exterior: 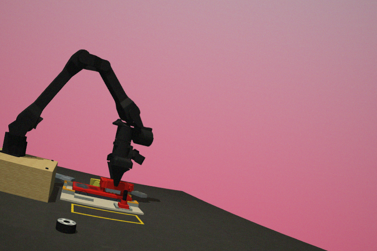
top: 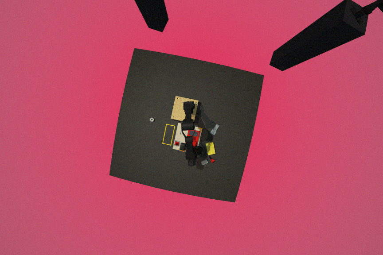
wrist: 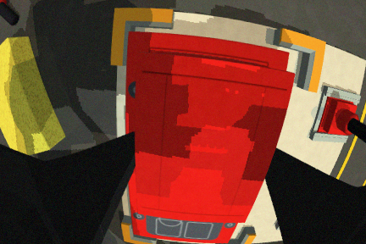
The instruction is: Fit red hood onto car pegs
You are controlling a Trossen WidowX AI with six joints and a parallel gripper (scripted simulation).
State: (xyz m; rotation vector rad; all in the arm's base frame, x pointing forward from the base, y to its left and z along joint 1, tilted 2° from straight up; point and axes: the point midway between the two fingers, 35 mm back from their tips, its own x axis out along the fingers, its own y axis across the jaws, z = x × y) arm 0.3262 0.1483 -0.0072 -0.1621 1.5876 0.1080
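Right now the engine block is 10 mm to the left of my gripper tip and 30 mm below it. Also, from my gripper tip: yellow block (40 mm behind, 180 mm to the left, 40 mm below); pale jig plate (40 mm behind, 40 mm to the right, 40 mm below); hood (right at my gripper tip).
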